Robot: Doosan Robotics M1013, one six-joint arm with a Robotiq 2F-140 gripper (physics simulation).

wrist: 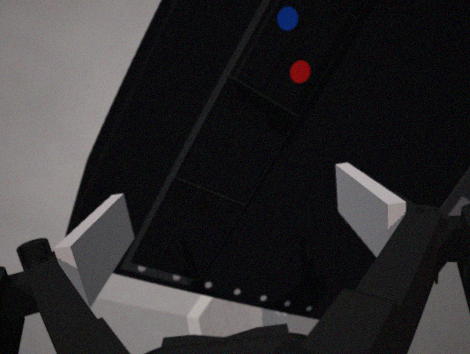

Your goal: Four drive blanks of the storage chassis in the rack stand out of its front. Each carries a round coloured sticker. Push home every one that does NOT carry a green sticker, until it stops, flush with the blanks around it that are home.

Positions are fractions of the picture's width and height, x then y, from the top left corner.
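Observation:
My gripper (0.49, 0.57) in sight. Rack (0.48, 0.38) too.

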